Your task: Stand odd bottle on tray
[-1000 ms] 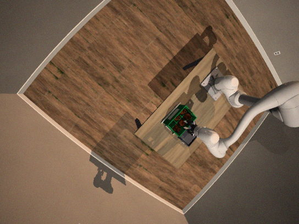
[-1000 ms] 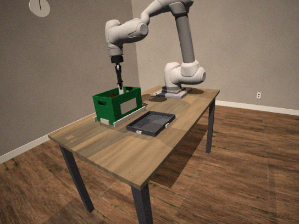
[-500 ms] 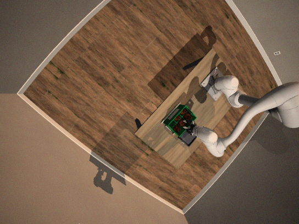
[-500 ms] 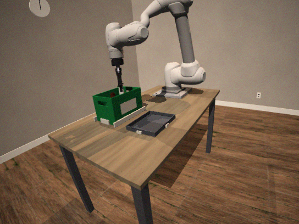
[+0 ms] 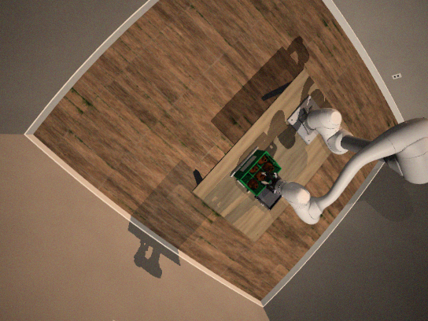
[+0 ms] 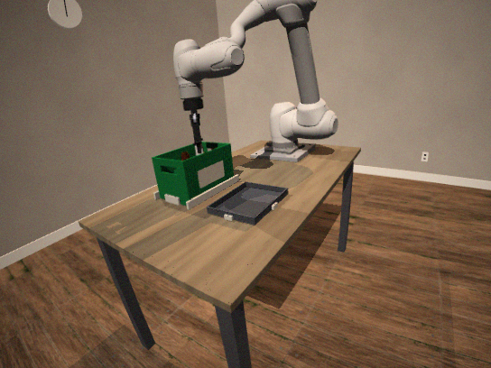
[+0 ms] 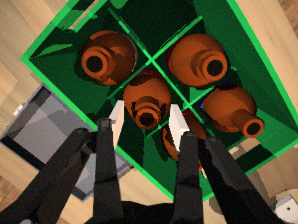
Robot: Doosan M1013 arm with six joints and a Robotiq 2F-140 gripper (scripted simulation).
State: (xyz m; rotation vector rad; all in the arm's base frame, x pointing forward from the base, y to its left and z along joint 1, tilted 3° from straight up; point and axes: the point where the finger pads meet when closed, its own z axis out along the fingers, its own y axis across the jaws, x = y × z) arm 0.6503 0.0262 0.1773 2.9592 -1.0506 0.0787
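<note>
The green crate lies 90 mm below my hand and 40 mm to the right of it. The rest, counted from my hand: dark grey tray (230 mm to the left, 160 mm below, 10 mm behind).
</note>
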